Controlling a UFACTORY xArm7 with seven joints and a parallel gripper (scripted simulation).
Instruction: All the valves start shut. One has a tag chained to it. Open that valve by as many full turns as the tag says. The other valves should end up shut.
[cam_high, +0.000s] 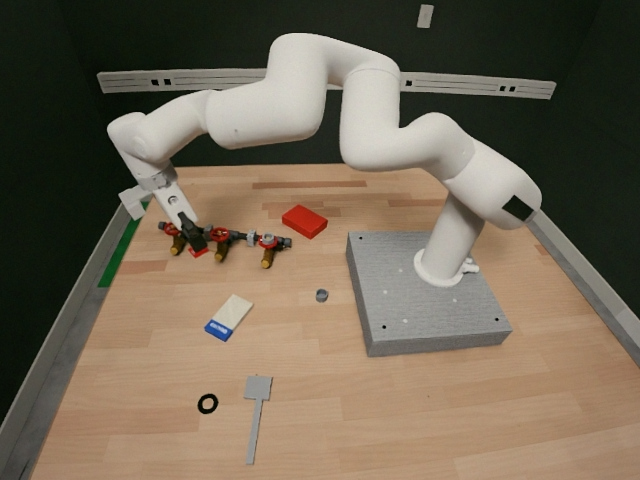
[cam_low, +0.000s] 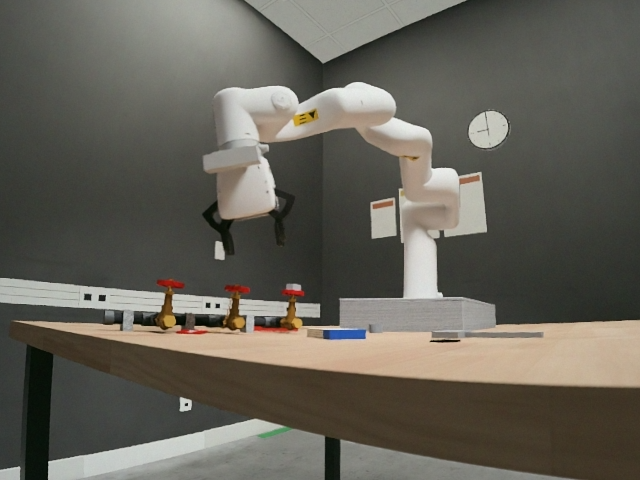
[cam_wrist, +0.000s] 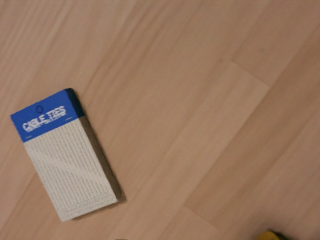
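Now: hand 16 cm above the red tag, 11 cm to the left of it and 6 cm short of it. From my hand the other things lie so: blue box: 15 cm below, 10 cm to the left, 10 cm behind; red block: 26 cm to the right, 23 cm behind, 14 cm below; grey cap: 15 cm behind, 9 cm to the right, 6 cm below.
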